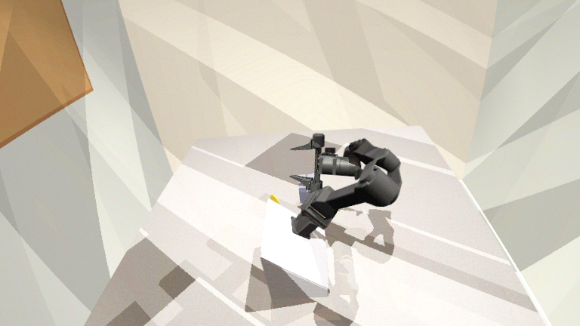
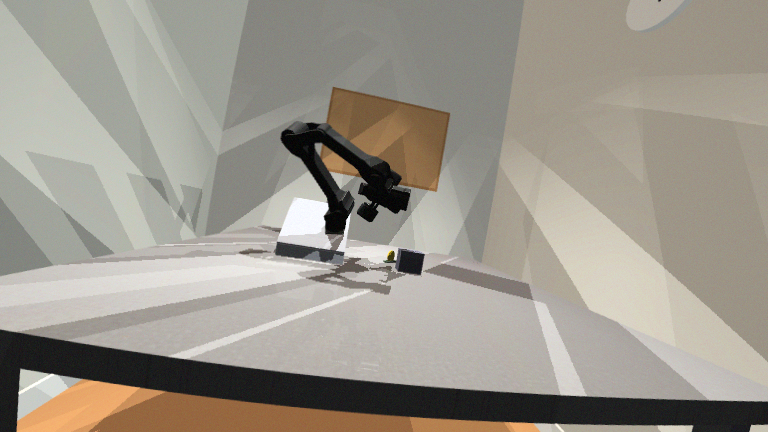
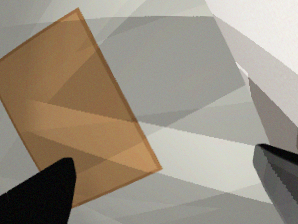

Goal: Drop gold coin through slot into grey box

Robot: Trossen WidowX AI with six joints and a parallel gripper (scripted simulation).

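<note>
Now: gripper tip 100 mm short of the gold coin, 70 mm to the right of it and 230 mm above it.
</note>
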